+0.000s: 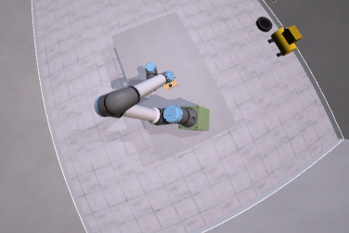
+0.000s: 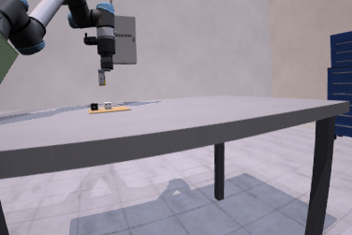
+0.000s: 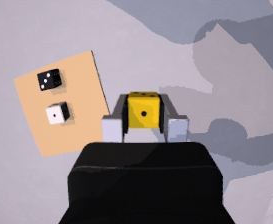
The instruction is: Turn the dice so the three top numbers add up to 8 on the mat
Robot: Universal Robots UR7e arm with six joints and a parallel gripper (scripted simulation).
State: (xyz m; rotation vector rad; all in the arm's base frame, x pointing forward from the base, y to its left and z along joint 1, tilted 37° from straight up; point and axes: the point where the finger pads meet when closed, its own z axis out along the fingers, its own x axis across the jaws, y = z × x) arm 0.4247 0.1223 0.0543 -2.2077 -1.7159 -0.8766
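Right now the yellow die is 1 cm below my hand. From my hand the other things lie so: mat (12 cm to the right, 11 cm below, 1 cm ahead); then white die (12 cm to the right, 10 cm below, 1 cm ahead).
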